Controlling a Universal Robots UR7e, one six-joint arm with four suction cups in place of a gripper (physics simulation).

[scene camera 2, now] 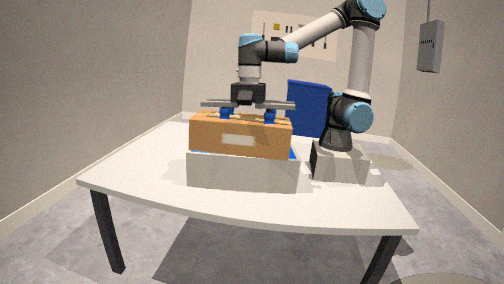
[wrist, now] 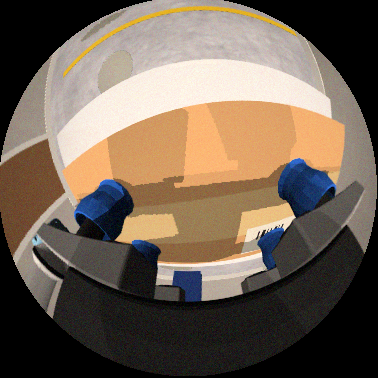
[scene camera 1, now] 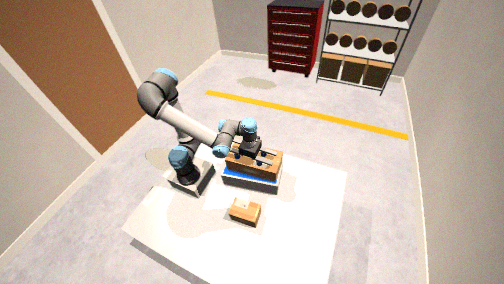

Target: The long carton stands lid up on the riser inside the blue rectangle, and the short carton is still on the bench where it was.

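Pixels of known places: hand at its tool point: (scene camera 2: 248, 120) (wrist: 206, 221); arm's base at its link origin: (scene camera 2: 335, 146) (scene camera 1: 189, 175).
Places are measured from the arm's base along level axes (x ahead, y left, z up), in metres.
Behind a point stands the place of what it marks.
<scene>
The long carton (scene camera 1: 252, 171) @[x 0.392, y 0.132, z 0.070 m] (scene camera 2: 204, 137) @[x 0.472, y 0.293, z 0.065 m] (wrist: 211, 140) @[x 0.360, y 0.267, z 0.118 m] stands lid up on the grey riser (scene camera 1: 246, 186) @[x 0.357, y 0.093, z -0.065 m] (scene camera 2: 239, 173) @[x 0.356, y 0.294, z -0.037 m], over the blue rectangle (scene camera 1: 239, 174) @[x 0.309, y 0.114, z 0.019 m] (scene camera 2: 291, 153) @[x 0.200, y 0.210, z 0.018 m], whose edge shows along its foot. My suction gripper (scene camera 1: 250, 155) @[x 0.353, y 0.204, z 0.111 m] (scene camera 2: 247, 113) @[x 0.353, y 0.204, z 0.111 m] (wrist: 206, 220) @[x 0.353, y 0.204, z 0.111 m] sits right on top of it, with the blue cups pressed onto the taped lid. The short carton (scene camera 1: 244, 212) @[x 0.432, y -0.088, z -0.002 m] lies on the white bench (scene camera 1: 299, 229) @[x 0.739, y -0.037, z -0.101 m] (scene camera 2: 246, 208) @[x 0.316, y 0.394, z -0.102 m] in front of the riser, apart from it. It is hidden in scene camera 2 and in the wrist view.
The arm's base block (scene camera 1: 191, 181) @[x 0.055, y -0.041, z 0.024 m] (scene camera 2: 338, 165) @[x 0.008, y 0.143, z -0.032 m] stands on the bench close beside the riser. A blue bin (scene camera 2: 308, 106) stands behind the bench. A red drawer cabinet (scene camera 1: 294, 35) and a shelf rack (scene camera 1: 355, 54) stand at the far wall, beyond a yellow floor line (scene camera 1: 306, 112).
</scene>
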